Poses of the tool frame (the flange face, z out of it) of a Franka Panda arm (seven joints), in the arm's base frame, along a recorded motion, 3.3 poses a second.
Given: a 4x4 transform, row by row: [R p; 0 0 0 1], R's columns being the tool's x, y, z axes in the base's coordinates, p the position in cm. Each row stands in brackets.
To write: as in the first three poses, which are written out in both.
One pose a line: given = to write
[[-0.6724 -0.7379 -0.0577 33.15], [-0.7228 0.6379 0.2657 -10.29], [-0.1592 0.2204 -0.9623 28.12], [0 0 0 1]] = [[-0.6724 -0.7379 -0.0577 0.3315], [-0.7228 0.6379 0.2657 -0.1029], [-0.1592 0.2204 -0.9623 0.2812], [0 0 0 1]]
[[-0.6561 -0.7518 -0.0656 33.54], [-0.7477 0.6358 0.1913 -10.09], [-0.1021 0.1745 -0.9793 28.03], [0 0 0 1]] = [[-0.6561 -0.7518 -0.0656 0.3354], [-0.7477 0.6358 0.1913 -0.1009], [-0.1021 0.1745 -0.9793 0.2803], [0 0 0 1]]
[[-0.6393 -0.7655 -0.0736 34.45], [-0.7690 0.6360 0.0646 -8.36], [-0.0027 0.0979 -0.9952 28.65], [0 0 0 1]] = [[-0.6393 -0.7655 -0.0736 0.3445], [-0.7690 0.6360 0.0646 -0.0836], [-0.0027 0.0979 -0.9952 0.2865], [0 0 0 1]]
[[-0.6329 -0.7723 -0.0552 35.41], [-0.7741 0.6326 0.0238 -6.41], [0.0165 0.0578 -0.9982 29.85], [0 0 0 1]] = [[-0.6329 -0.7723 -0.0552 0.3541], [-0.7741 0.6326 0.0238 -0.0641], [0.0165 0.0578 -0.9982 0.2985], [0 0 0 1]]
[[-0.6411 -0.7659 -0.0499 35.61], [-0.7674 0.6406 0.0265 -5.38], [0.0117 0.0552 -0.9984 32.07], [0 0 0 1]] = [[-0.6411 -0.7659 -0.0499 0.3561], [-0.7674 0.6406 0.0265 -0.0538], [0.0117 0.0552 -0.9984 0.3207], [0 0 0 1]]
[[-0.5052 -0.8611 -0.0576 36.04], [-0.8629 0.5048 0.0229 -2.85], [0.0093 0.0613 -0.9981 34.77], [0 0 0 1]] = [[-0.5052 -0.8611 -0.0576 0.3604], [-0.8629 0.5048 0.0229 -0.0285], [0.0093 0.0613 -0.9981 0.3477], [0 0 0 1]]
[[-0.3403 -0.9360 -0.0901 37.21], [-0.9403 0.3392 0.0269 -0.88], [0.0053 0.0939 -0.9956 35.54], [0 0 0 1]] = [[-0.3403 -0.9360 -0.0901 0.3721], [-0.9403 0.3392 0.0269 -0.0088], [0.0053 0.0939 -0.9956 0.3554], [0 0 0 1]]
